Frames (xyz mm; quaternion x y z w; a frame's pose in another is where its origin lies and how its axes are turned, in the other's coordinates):
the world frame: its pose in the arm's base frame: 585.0 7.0 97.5 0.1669 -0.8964 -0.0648 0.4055
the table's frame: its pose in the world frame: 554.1 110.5 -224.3 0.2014 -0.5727 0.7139 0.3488
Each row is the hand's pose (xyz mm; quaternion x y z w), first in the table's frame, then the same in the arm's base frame.
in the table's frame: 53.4 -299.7 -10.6 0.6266 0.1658 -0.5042 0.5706
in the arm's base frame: 80.9 -98.2 651.0 -0.2486 -0.4963 0.7172 0.4213
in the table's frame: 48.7 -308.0 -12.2 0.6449 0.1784 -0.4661 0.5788
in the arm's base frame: 73.3 -100.5 656.6 -0.2898 -0.4795 0.7120 0.4233
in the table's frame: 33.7 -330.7 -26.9 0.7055 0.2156 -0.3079 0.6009
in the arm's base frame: 52.0 -98.9 678.9 -0.4436 -0.4015 0.6839 0.4174
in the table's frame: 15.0 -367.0 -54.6 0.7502 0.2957 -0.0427 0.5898
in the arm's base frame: 16.5 -90.3 712.0 -0.6615 -0.2646 0.5720 0.4064
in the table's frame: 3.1 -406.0 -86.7 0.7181 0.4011 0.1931 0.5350
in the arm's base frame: -23.3 -75.1 741.7 -0.8173 -0.1500 0.3896 0.3972
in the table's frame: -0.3 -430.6 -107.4 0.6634 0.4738 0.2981 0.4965
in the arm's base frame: -49.1 -63.2 757.1 -0.8737 -0.1129 0.2623 0.3939
